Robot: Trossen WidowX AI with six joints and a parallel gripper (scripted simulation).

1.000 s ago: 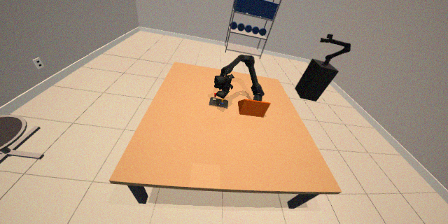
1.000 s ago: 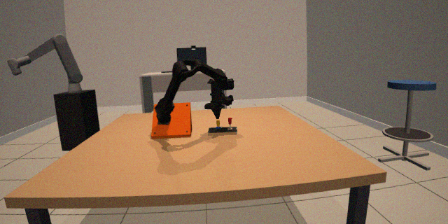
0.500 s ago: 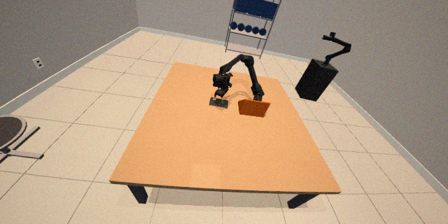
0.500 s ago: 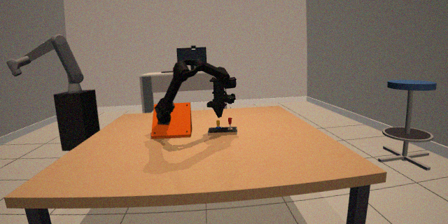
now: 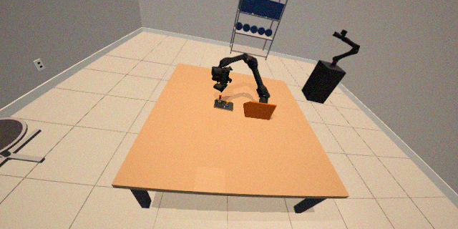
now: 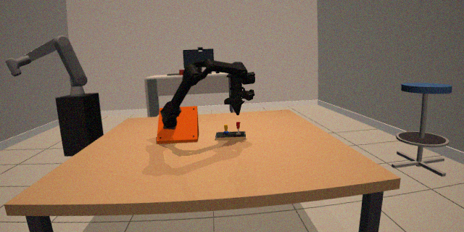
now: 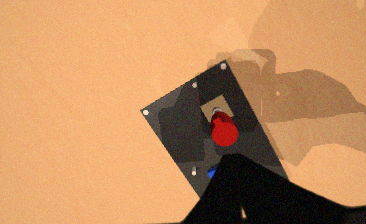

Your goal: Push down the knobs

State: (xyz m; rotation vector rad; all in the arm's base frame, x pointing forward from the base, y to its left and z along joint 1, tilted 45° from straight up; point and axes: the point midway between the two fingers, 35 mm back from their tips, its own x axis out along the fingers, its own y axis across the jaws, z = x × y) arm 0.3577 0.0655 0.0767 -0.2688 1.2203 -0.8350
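Now: gripper tip 50 mm above the red knob. From my gripper tip the other things lie so: yellow knob (80 mm below, 70 mm behind, 30 mm to the left).
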